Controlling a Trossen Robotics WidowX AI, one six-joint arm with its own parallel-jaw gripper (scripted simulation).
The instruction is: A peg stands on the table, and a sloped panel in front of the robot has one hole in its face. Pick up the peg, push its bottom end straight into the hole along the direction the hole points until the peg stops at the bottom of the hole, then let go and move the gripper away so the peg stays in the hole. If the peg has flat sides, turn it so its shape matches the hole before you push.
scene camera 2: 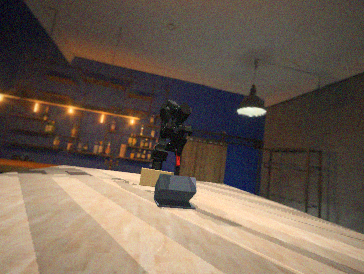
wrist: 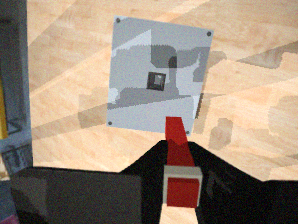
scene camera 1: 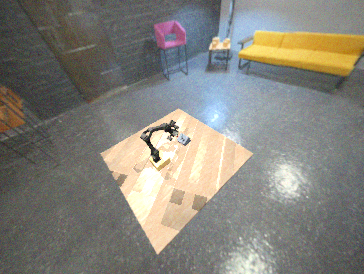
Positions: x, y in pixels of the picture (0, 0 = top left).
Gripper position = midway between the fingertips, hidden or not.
Labels:
My gripper (wrist: 176, 148) carries a red square peg (wrist: 182, 180).

